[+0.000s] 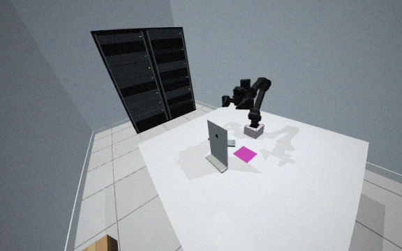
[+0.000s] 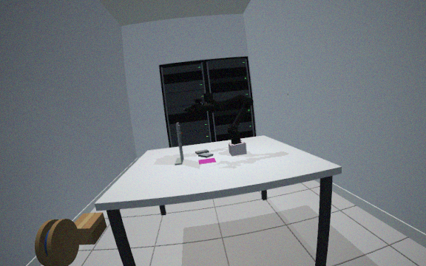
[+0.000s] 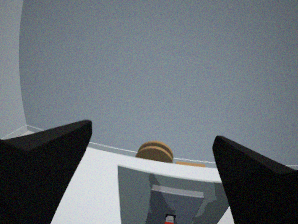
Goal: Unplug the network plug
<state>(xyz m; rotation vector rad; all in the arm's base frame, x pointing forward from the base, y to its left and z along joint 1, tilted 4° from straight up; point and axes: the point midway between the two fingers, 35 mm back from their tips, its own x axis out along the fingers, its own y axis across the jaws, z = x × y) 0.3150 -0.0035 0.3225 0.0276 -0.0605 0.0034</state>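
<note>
The network plug is 17 cm below my gripper tip, 5 cm ahead of it and 4 cm to the right of it. Round my gripper tip: upright grey panel 25 cm below, 7 cm ahead, 5 cm to the right; magenta marked square 39 cm below, 11 cm behind, 6 cm to the left.
</note>
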